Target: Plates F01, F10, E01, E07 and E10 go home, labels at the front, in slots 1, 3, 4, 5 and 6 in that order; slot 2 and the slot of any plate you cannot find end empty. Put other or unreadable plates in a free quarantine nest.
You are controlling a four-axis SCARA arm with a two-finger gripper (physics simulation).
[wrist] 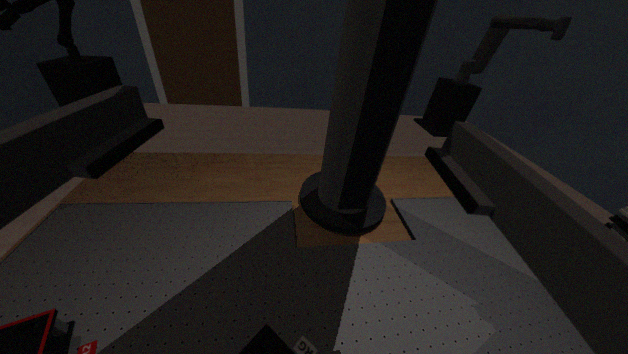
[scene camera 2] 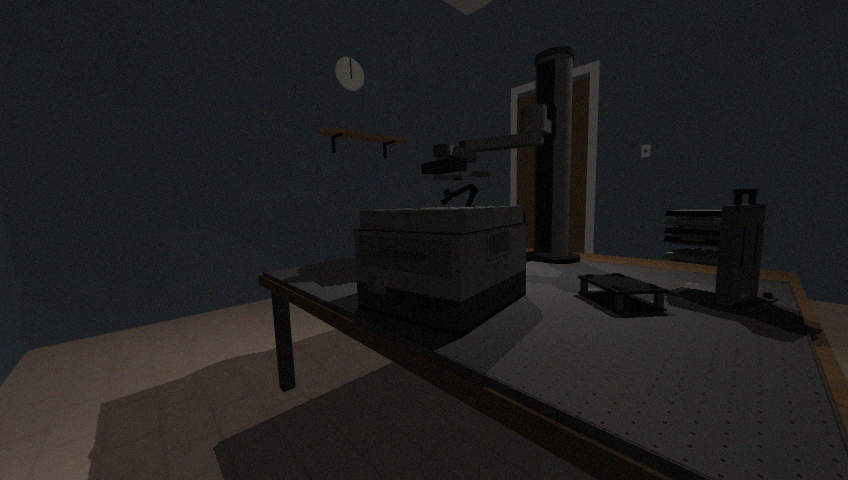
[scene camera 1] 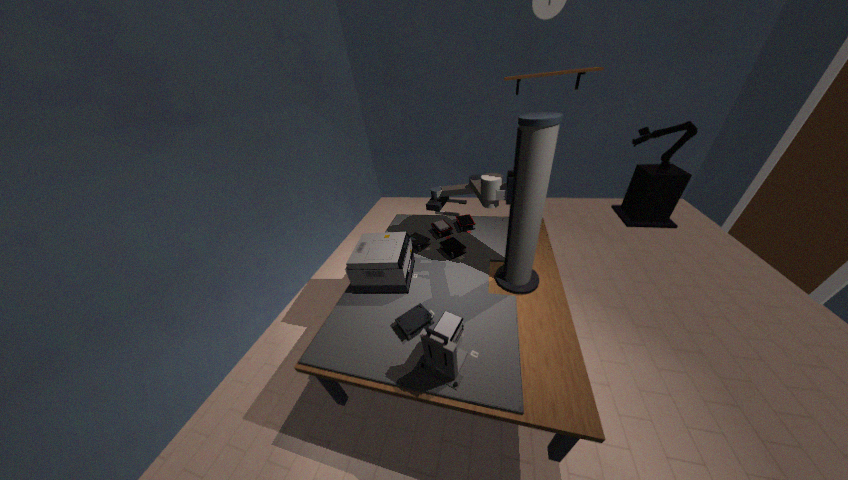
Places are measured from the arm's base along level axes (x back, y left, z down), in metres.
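Pixels of known places: gripper, fingertip midpoint: (wrist: 298,121) (scene camera 2: 473,176) (scene camera 1: 462,208); arm's base at its link origin: (wrist: 342,199) (scene camera 2: 550,258) (scene camera 1: 516,278).
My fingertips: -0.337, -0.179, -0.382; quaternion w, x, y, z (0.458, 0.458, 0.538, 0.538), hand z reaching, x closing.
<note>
For each thing: its middle in the pictures, then the offset to it from my fingertips, as dx, dy, dz.
- upright plate rack at the middle of its body: (scene camera 2: 720,244) (scene camera 1: 444,345) +0.006, +0.766, +0.233
- white boxy instrument at the middle of its body: (scene camera 2: 444,255) (scene camera 1: 382,261) -0.479, +0.274, +0.245
My gripper (scene camera 1: 462,208) (scene camera 2: 464,175) (wrist: 298,121) is open and empty, high above the table's far end. The upright plate rack (scene camera 1: 440,356) (scene camera 2: 740,255) stands at the near end in scene camera 1, holding several stacked plates (scene camera 1: 449,324) (scene camera 2: 693,237); their labels and exact slots cannot be read. Two red-edged nests lie below the gripper: one nest (scene camera 1: 442,230) seems to carry a light plate, while the other nest (scene camera 1: 465,222) looks dark on top. A red-edged nest (wrist: 25,335) also shows at the wrist view's lower left.
A white boxy instrument (scene camera 1: 380,261) (scene camera 2: 440,267) stands at the table's side. A low dark stand (scene camera 1: 414,319) (scene camera 2: 621,282) is beside the rack. Dark nests (scene camera 1: 452,246) (scene camera 1: 418,240) lie beyond the instrument. The arm's column (scene camera 1: 532,202) (scene camera 2: 553,154) (wrist: 370,110) rises at the other side.
</note>
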